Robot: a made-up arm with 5 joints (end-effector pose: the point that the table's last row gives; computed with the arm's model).
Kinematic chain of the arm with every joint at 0, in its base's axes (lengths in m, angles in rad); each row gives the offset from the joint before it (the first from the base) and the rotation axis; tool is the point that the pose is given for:
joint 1: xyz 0 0 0.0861 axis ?
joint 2: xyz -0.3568 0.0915 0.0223 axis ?
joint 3: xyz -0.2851 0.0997 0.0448 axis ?
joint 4: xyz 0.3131 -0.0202 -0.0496 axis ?
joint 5: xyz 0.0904 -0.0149 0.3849 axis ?
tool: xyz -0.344 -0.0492 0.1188
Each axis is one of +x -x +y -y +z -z.
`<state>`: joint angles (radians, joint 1 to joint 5).
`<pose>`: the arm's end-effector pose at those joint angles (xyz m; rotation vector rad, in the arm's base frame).
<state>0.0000 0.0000 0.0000 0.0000 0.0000</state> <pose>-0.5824 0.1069 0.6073 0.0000 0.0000 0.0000</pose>
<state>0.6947 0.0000 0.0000 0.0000 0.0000</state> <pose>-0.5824 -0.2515 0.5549 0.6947 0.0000 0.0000</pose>
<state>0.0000 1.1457 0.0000 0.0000 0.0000</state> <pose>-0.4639 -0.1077 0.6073 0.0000 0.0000 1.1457</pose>
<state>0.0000 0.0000 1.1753 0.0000 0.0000</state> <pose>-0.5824 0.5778 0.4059 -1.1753 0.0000 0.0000</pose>
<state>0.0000 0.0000 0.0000 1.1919 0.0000</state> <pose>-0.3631 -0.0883 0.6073 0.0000 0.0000 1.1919</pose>
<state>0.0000 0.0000 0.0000 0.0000 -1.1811</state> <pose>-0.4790 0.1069 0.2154 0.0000 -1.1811 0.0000</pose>
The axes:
joint 1: +x
joint 2: +z
joint 3: -x
joint 4: +z
joint 5: +y

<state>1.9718 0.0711 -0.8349 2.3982 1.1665</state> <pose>-0.3065 -0.4335 -0.3980 0.4580 -1.7953 0.7758</pose>
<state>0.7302 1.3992 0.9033 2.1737 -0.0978</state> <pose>-0.6181 -0.0474 0.6945 1.2314 0.4829 -2.7538</pose>
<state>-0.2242 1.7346 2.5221 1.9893 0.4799</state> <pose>-0.9360 0.0701 -0.2782 2.6727 -0.2835 -0.1323</pose>
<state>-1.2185 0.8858 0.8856 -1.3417 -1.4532</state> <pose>-0.4855 0.0903 -0.0216 -1.2986 -2.0743 1.3539</pose>
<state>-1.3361 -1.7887 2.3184 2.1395 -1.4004</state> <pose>-0.2373 0.0800 0.1729 -0.5844 0.4237 -0.7969</pose>
